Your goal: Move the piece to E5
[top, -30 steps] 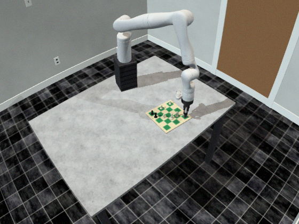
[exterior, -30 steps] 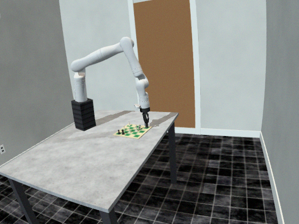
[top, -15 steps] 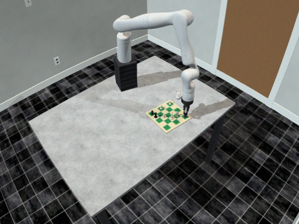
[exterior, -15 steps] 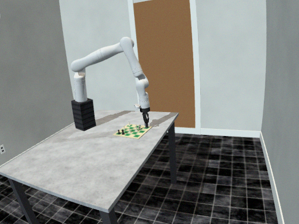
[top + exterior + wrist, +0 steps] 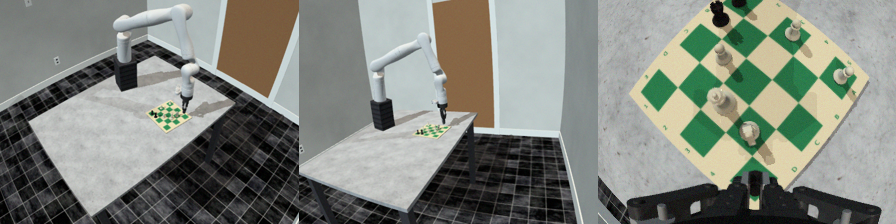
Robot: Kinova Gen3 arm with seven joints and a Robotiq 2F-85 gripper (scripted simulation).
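The cream chessboard lies 8 cm behind my hand, 5 cm to the right of it and 6 cm below it.
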